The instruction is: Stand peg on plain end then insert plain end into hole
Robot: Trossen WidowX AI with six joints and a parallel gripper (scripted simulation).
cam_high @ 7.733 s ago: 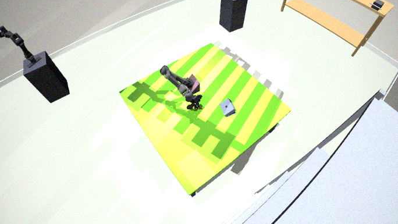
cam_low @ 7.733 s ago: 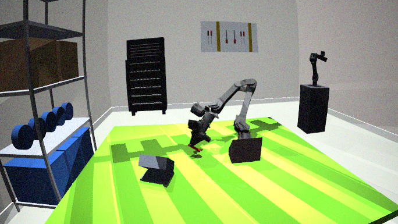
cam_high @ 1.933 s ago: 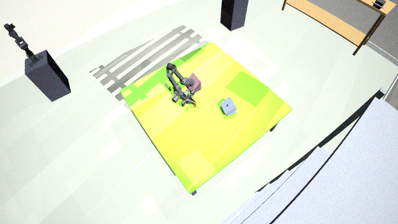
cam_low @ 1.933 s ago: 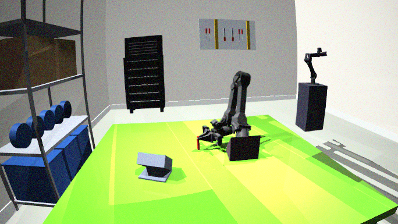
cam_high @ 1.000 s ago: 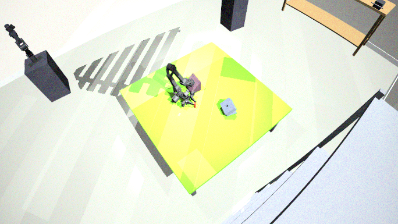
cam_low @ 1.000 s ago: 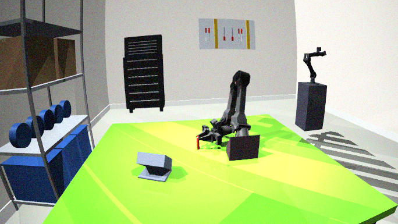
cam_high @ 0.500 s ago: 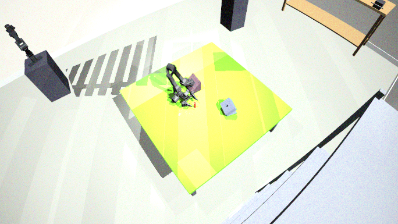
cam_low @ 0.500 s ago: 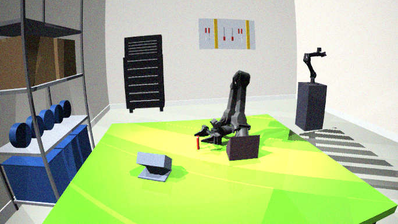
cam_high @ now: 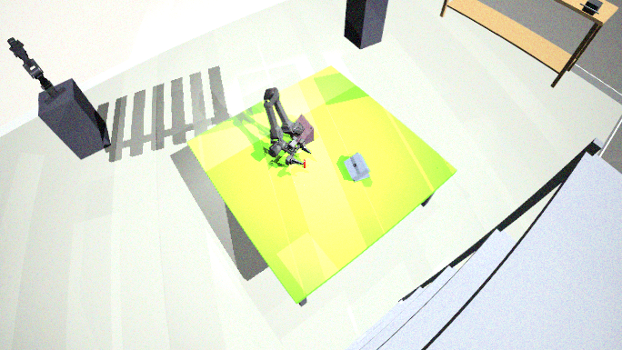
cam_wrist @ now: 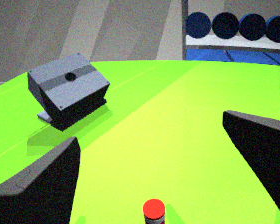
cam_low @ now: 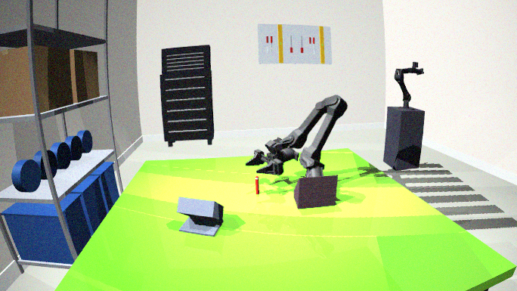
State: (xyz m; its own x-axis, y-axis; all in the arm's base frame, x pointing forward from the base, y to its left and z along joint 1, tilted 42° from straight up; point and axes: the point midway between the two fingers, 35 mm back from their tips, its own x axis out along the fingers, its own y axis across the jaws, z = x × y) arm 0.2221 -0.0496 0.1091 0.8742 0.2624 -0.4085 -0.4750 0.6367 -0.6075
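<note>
Now: gripper tip 20 mm past the red peg, 10 mm to the left of it and 60 mm above it. From my gripper tip the other things lie so: grey sloped panel: 180 mm ahead, 240 mm to the left, 60 mm below.
</note>
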